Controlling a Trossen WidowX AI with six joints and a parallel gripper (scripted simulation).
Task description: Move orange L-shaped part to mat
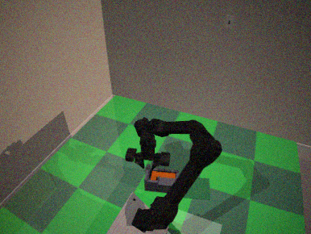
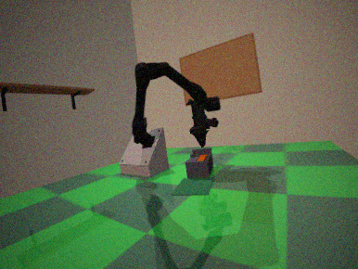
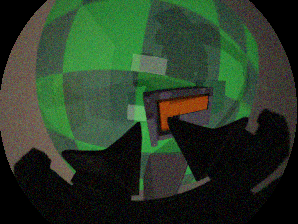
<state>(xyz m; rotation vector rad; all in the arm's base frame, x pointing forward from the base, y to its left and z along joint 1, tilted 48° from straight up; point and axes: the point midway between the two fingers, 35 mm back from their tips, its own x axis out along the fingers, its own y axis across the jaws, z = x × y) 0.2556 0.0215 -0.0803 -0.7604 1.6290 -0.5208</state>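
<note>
Now: gripper tip 6 cm to the left of the orange L-shaped part and 5 cm above it.
</note>
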